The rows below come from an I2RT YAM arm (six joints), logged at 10 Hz.
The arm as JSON. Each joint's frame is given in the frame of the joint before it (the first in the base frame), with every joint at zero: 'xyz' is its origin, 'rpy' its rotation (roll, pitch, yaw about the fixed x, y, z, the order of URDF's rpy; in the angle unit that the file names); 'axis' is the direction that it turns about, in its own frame. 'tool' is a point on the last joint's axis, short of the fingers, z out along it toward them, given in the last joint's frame.
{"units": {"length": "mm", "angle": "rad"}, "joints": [
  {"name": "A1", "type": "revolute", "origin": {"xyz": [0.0, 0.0, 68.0], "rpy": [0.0, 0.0, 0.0]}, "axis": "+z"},
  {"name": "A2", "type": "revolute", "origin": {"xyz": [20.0, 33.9, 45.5], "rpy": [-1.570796, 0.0, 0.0]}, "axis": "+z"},
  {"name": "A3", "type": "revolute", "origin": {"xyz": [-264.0, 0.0, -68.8], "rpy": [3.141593, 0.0, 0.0]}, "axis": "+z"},
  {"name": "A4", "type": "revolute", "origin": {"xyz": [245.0, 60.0, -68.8], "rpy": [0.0, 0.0, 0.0]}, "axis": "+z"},
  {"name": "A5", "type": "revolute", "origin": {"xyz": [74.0, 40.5, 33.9], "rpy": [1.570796, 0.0, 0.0]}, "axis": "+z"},
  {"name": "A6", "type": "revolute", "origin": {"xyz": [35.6, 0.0, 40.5], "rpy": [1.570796, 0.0, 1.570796]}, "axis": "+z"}
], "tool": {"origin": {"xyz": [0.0, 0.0, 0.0], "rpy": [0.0, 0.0, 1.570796]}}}
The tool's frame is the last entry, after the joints.
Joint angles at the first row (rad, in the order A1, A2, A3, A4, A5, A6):
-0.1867 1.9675 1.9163 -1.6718 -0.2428 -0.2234
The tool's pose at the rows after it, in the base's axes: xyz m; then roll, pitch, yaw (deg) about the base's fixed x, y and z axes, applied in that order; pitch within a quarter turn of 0, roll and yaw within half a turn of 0:
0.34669 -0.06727 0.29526 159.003 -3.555 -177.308
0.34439 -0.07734 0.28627 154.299 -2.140 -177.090
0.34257 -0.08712 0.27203 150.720 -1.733 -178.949
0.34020 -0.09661 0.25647 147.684 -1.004 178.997
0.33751 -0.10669 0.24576 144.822 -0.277 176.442
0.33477 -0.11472 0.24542 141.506 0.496 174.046
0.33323 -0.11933 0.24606 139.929 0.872 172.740
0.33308 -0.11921 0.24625 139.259 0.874 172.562
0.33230 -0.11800 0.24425 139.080 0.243 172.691
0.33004 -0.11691 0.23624 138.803 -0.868 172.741
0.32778 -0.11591 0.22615 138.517 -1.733 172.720
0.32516 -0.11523 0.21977 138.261 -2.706 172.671
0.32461 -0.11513 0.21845 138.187 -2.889 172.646
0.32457 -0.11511 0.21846 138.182 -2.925 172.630
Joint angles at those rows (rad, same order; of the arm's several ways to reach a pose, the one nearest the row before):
-0.2249 1.9675 1.9045 -1.6695 -0.3359 -0.2878
-0.2615 1.9675 1.8629 -1.6478 -0.4141 -0.3420
-0.2951 1.9694 1.8038 -1.6043 -0.4748 -0.3538
-0.3275 1.9694 1.7378 -1.5459 -0.5289 -0.3611
-0.3614 1.9713 1.6940 -1.5028 -0.5816 -0.3607
-0.3904 1.9713 1.6875 -1.5002 -0.6422 -0.3607
-0.4065 1.9713 1.6875 -1.5013 -0.6712 -0.3603
-0.4072 1.9717 1.6875 -1.5044 -0.6827 -0.3607
-0.4049 1.9721 1.6791 -1.5070 -0.6826 -0.3607
-0.4046 1.9724 1.6459 -1.4937 -0.6819 -0.3611
-0.4045 1.9732 1.6050 -1.4677 -0.6827 -0.3607
-0.4057 1.9732 1.5776 -1.4578 -0.6823 -0.3607
-0.4061 1.9732 1.5719 -1.4555 -0.6827 -0.3607
-0.4061 1.9732 1.5718 -1.4559 -0.6827 -0.3603

